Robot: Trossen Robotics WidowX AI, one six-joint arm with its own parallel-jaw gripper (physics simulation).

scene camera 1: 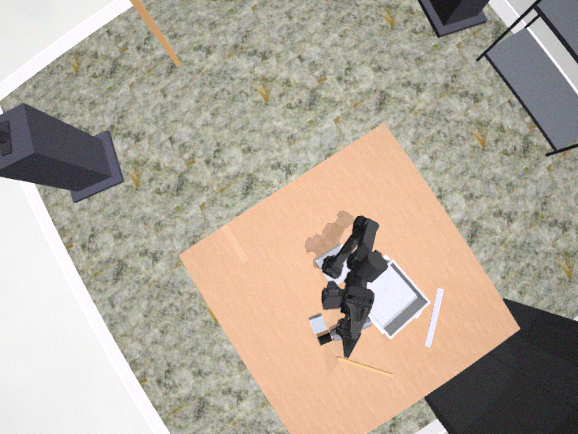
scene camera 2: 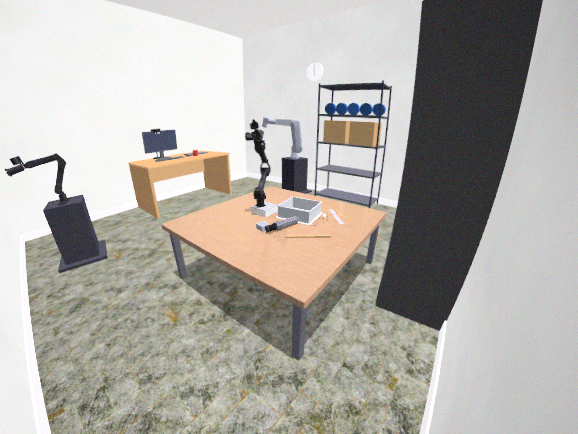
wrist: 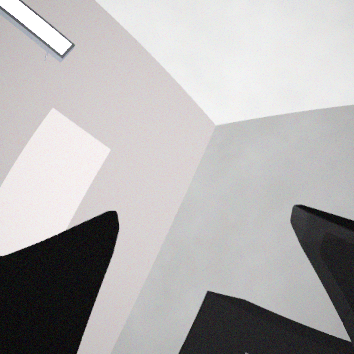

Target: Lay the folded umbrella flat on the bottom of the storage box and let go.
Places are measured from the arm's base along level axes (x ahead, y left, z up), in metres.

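Pixels of known places: gripper, fingertip midpoint: (scene camera 1: pixel 349 349) (scene camera 2: pixel 254 123) (wrist: pixel 206 217); arm's base, origin of the base link: (scene camera 1: pixel 330 263) (scene camera 2: pixel 260 205).
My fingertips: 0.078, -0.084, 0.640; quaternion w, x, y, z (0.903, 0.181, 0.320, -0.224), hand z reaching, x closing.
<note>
Ahead of a thing's pixels: the offset from my fingertips to its top centre, as dx, dy, dz. Level surfaces: height alone.
The folded umbrella {+0.264, +0.028, -0.637} (scene camera 2: pixel 288 223) (scene camera 1: pixel 325 339), with a grey body and a black handle, lies on the table beside the storage box; the arm covers much of it in scene camera 1. The light grey, open-topped storage box {+0.176, +0.284, -0.599} (scene camera 1: pixel 405 320) (scene camera 2: pixel 294 213) stands on the table; the arm covers part of it in scene camera 1, and its near wall hides its bottom in scene camera 2. My gripper (wrist: pixel 206 217) is open and empty, its fingers wide apart in the wrist view. It is raised high above the table, at the top of the upright arm in scene camera 2.
A light blue-grey block {+0.186, -0.083, -0.660} (scene camera 1: pixel 317 324) (scene camera 2: pixel 262 226) lies by the umbrella's handle. A thin wooden stick {+0.483, +0.061, -0.684} (scene camera 1: pixel 365 366) (scene camera 2: pixel 308 236) lies in front of the umbrella. A white strip {+0.384, +0.481, -0.694} (scene camera 1: pixel 434 317) (scene camera 2: pixel 336 217) lies beyond the box on the wooden table {dz -0.696} (scene camera 1: pixel 270 300) (scene camera 2: pixel 240 245).
</note>
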